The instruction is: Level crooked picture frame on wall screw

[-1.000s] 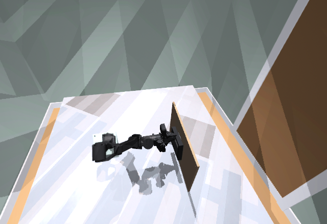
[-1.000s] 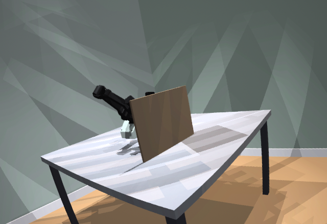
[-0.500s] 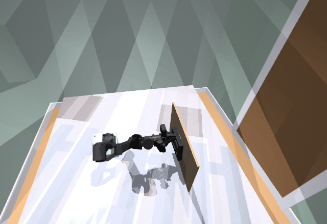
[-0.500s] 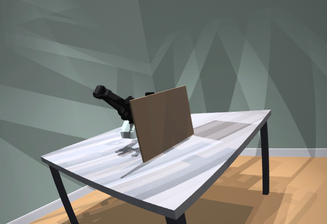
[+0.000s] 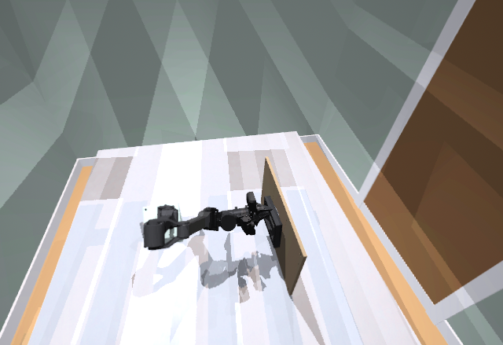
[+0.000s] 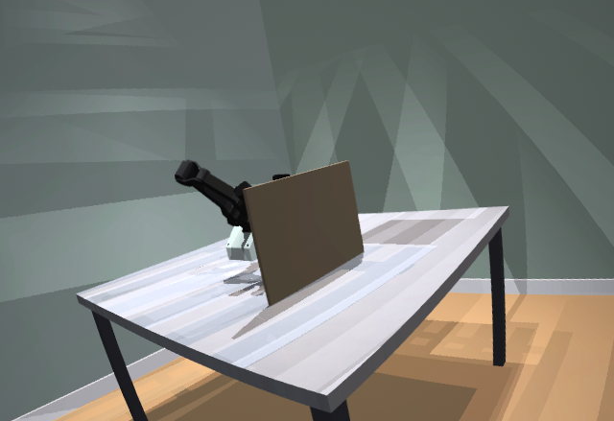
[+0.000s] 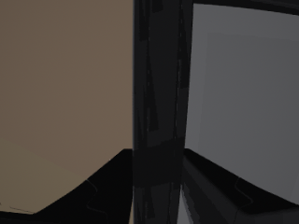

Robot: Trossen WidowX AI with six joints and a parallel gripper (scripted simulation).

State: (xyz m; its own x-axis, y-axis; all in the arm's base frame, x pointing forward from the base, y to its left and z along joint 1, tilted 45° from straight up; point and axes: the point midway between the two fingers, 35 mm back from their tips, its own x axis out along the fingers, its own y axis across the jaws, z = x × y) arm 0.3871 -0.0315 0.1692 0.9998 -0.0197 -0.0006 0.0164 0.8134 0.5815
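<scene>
Now: gripper tip 5 cm above the dark picture frame, 1 cm to the left of it and 1 cm short of it. Round my gripper tip: brown wall board (7 cm below, 2 cm ahead, 1 cm to the right).
</scene>
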